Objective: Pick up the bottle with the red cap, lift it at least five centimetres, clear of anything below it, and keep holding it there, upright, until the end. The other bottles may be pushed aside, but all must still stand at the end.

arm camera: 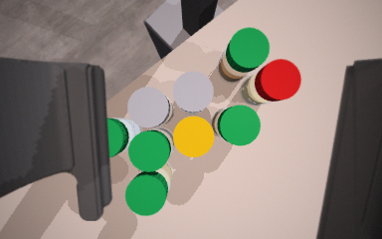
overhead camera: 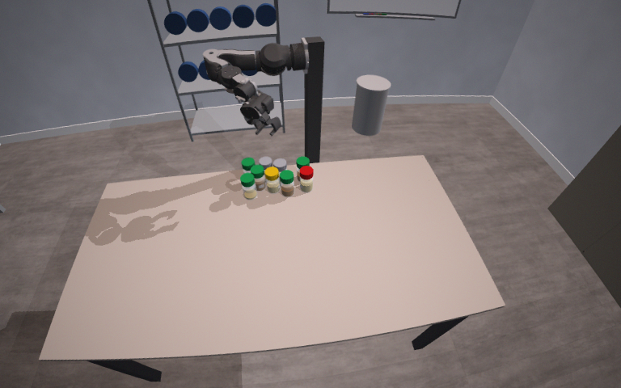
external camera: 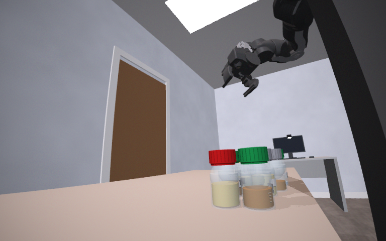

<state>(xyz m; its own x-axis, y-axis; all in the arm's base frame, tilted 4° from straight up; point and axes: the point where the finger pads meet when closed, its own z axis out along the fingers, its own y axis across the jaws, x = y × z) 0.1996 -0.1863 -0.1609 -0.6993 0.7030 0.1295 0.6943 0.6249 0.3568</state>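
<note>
Now: hand 25 cm above the yellow-capped bottle and 1 cm short of it.
</note>
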